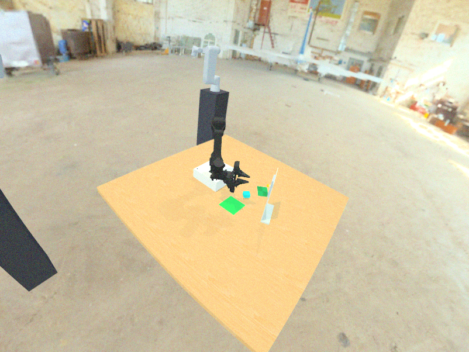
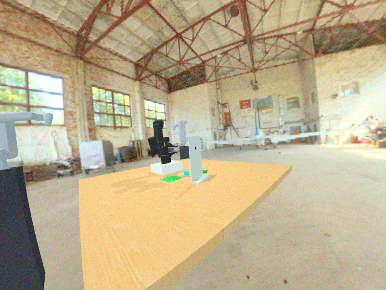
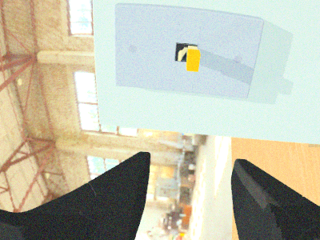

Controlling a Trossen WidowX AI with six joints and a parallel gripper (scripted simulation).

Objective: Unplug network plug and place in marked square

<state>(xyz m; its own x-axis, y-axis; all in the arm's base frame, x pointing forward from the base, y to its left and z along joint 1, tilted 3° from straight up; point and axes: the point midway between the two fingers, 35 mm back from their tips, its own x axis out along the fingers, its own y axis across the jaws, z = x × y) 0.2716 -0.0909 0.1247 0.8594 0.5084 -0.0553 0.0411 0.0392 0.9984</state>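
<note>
My gripper tip is now 120 mm short of the network plug and 40 mm to the right of it. Also, from my gripper tip: white upright panel (140 mm ahead, 40 mm to the left, 80 mm below); green marked square (60 mm behind, 40 mm to the right, 210 mm below).
</note>
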